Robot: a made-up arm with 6 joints. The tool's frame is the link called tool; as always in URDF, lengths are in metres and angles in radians. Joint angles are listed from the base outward.
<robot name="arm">
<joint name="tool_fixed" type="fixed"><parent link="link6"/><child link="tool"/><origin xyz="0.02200 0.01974 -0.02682" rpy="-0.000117 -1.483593 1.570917"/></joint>
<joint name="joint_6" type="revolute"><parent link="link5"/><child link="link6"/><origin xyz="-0.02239 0.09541 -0.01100" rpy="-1.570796 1.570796 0.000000"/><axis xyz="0 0 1"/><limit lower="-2.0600" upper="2.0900"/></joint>
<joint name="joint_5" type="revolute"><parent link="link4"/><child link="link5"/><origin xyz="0.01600 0.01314 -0.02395" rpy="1.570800 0.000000 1.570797"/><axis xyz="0 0 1"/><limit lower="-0.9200" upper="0.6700"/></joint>
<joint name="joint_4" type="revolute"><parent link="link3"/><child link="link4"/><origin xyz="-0.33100 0.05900 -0.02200" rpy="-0.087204 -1.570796 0.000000"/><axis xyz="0 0 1"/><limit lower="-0.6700" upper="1.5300"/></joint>
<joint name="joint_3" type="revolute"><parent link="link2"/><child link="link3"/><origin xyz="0.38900 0.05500 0.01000" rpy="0.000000 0.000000 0.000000"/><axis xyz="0 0 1"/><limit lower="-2.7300" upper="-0.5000"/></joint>
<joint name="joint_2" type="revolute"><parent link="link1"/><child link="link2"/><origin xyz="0.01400 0.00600 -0.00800" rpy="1.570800 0.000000 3.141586"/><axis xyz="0 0 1"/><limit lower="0.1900" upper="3.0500"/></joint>
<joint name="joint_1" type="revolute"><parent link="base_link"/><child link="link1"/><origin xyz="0.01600 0.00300 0.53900" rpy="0.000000 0.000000 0.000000"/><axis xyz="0 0 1"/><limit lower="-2.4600" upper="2.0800"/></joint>
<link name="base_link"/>
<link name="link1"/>
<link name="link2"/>
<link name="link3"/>
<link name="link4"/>
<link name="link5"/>
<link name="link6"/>
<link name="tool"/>
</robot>
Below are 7 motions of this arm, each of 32 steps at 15 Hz.
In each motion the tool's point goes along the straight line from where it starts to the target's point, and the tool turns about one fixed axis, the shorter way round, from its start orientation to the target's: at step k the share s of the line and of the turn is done. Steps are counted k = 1, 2, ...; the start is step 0. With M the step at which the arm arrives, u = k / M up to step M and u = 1 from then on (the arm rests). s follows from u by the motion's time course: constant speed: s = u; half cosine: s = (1 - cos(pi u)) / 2; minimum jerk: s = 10 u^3 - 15 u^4 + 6 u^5.
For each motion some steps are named. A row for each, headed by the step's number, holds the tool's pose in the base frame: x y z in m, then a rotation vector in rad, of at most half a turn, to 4 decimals.
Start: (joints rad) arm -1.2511 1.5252 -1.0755 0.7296 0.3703 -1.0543
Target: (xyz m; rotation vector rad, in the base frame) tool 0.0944 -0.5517 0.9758 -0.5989 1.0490 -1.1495
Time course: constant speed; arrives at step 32
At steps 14, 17, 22, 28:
14: 0.1164 -0.4525 0.8701 -0.1568 0.8805 -0.9961
17: 0.1128 -0.4691 0.8877 -0.2289 0.9102 -1.0237
22: 0.1066 -0.4966 0.9171 -0.3505 0.9583 -1.0679
28: 0.0993 -0.5297 0.9523 -0.4987 1.0136 -1.1180

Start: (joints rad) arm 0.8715 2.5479 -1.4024 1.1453 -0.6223 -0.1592
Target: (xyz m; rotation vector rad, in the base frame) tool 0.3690 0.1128 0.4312 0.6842 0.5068 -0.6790
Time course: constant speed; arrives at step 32
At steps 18, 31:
18: 0.3883 0.2481 0.4063 0.5495 0.6170 -0.3703
31: 0.3704 0.1225 0.4294 0.6749 0.5152 -0.6570

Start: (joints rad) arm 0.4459 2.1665 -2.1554 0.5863 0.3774 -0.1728
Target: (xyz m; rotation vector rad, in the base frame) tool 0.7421 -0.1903 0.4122 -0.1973 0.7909 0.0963
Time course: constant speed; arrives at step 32
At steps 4, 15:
4: 0.6099 0.2228 0.7768 0.2470 0.4953 0.5467
15: 0.6618 0.0605 0.6336 0.0730 0.6174 0.3731

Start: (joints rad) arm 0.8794 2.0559 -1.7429 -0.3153 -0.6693 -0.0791
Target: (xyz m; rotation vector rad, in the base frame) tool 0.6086 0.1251 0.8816 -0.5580 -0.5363 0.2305
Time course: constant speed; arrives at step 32
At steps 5, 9, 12, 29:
5: 0.4618 0.4275 0.8290 -0.2491 -0.5110 0.8508
9: 0.4835 0.3827 0.8368 -0.2975 -0.5174 0.7603
12: 0.4998 0.3491 0.8427 -0.3332 -0.5216 0.6921
29: 0.5923 0.1587 0.8758 -0.5258 -0.5356 0.3005

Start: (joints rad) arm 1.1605 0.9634 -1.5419 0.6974 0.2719 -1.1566
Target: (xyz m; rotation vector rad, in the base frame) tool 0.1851 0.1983 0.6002 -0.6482 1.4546 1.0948
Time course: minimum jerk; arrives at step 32
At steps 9, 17, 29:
9: 0.0941 0.1274 1.0445 -0.2924 -0.3642 1.1994
17: 0.1384 0.1619 0.8281 -0.4909 0.5167 1.2337
29: 0.1843 0.1977 0.6039 -0.6462 1.4395 1.0986

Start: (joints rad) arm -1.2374 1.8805 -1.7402 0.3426 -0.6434 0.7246
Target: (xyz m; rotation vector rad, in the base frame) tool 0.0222 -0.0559 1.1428 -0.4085 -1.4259 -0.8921
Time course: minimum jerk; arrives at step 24
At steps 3, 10, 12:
3: 0.1958 -0.5433 0.9100 0.5284 -1.0784 -0.9494
10: 0.1375 -0.3796 0.9882 0.2209 -1.2139 -0.9461
12: 0.1104 -0.3036 1.0245 0.0755 -1.2705 -0.9391

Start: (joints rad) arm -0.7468 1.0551 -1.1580 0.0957 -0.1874 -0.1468
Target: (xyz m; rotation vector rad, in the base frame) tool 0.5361 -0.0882 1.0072 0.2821 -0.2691 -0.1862
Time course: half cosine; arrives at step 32
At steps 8, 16, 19, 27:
8: 0.2318 -0.1680 0.9884 -0.0881 -0.2612 -0.6864
16: 0.3579 -0.1350 0.9962 0.0674 -0.2666 -0.4808
19: 0.4096 -0.1214 0.9994 0.1303 -0.2679 -0.3957
27: 0.5151 -0.0937 1.0059 0.2571 -0.2691 -0.2212

